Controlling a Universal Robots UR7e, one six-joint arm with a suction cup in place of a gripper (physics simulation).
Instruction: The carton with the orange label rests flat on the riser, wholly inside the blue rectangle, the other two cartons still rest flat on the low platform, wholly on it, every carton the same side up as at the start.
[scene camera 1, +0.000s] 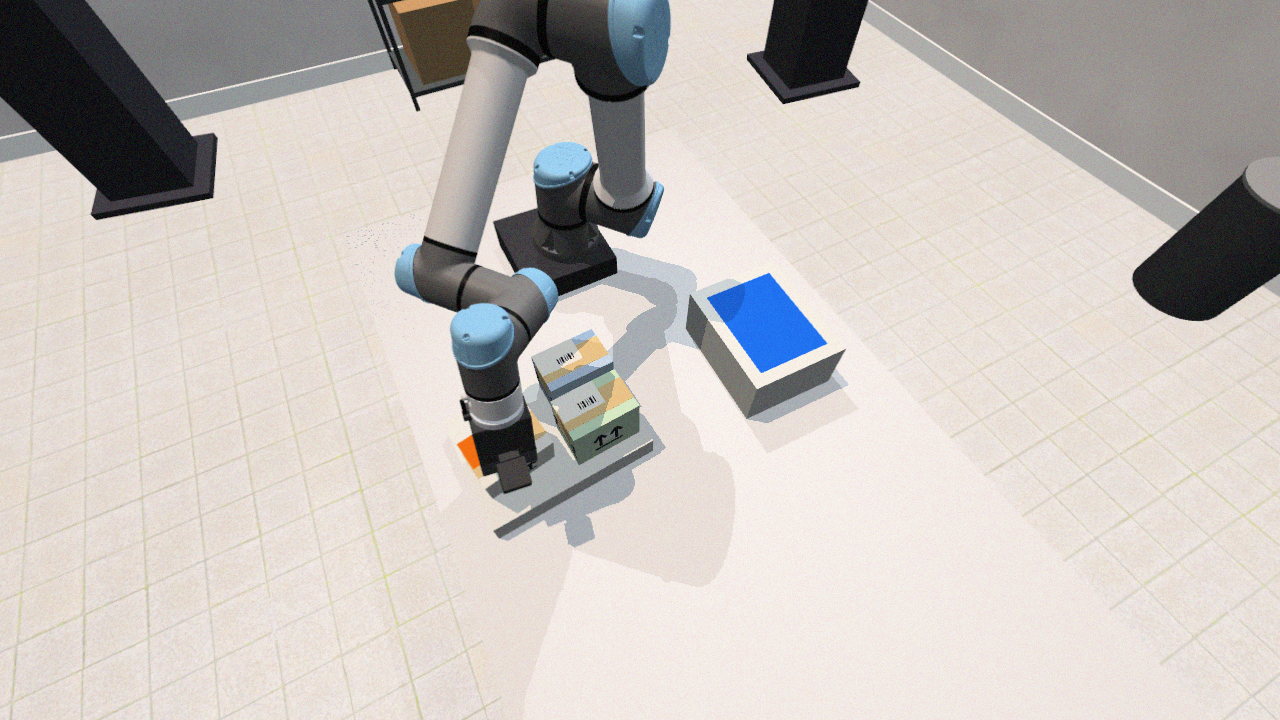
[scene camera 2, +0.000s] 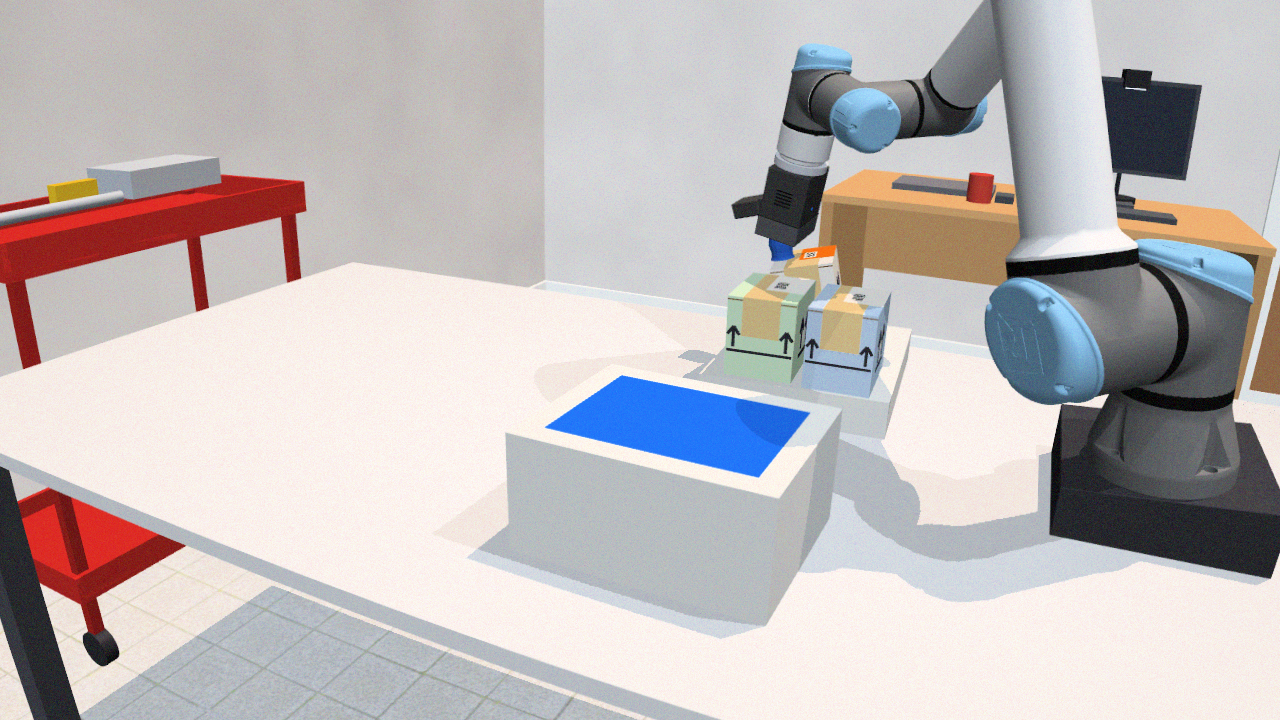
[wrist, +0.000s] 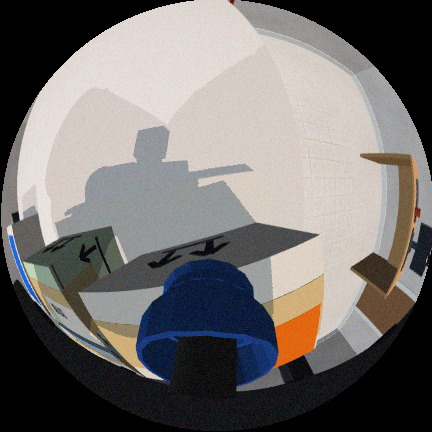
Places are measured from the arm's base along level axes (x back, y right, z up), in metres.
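Pixels of known places: end effector, tool point: (scene camera 2: 778, 261) (wrist: 213, 274); arm's base, origin of the base link: (scene camera 1: 566, 237) (scene camera 2: 1159, 463).
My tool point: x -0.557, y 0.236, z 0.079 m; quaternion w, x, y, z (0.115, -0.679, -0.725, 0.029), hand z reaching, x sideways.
Ahead of a thing's pixels: the offset from my tool point to its top centre. Level surfaces: height alone.
My gripper's blue suction cup (scene camera 2: 780, 250) (wrist: 207, 310) is on the top of the carton with the orange label @(dx +0.054, dy -0.002, dz +0.024 m) (scene camera 1: 469, 452) (scene camera 2: 817, 254) (wrist: 297, 332) and holds it. The cup and this carton are tilted; the carton's underside is hidden. In the scene camera 1 view the gripper body covers the cup and much of the carton. The green carton @(dx +0.070, dy -0.164, dz +0.008 m) (scene camera 1: 586, 402) (scene camera 2: 765, 326) (wrist: 62, 260) and the blue carton @(dx +0.171, dy -0.152, dz +0.008 m) (scene camera 1: 572, 358) (scene camera 2: 841, 331) rest upright on the low platform @(dx +0.099, dy -0.073, dz -0.096 m) (scene camera 1: 554, 485) (scene camera 2: 870, 418). The riser @(dx +0.155, dy -0.538, dz -0.024 m) (scene camera 1: 796, 383) (scene camera 2: 626, 519) bears the bare blue rectangle @(dx +0.155, dy -0.538, dz -0.024 m) (scene camera 1: 765, 322) (scene camera 2: 680, 425) (wrist: 22, 270).
The arm's black base (scene camera 1: 559, 259) (scene camera 2: 1154, 519) stands on the same table @(dz -0.144 m) (scene camera 1: 805, 582) (scene camera 2: 313, 402), behind the cartons in the scene camera 1 view. A red cart (scene camera 2: 152, 232) and a wooden desk (scene camera 2: 939, 241) with a monitor stand beyond the table. Dark pillars (scene camera 1: 810, 53) stand on the floor.
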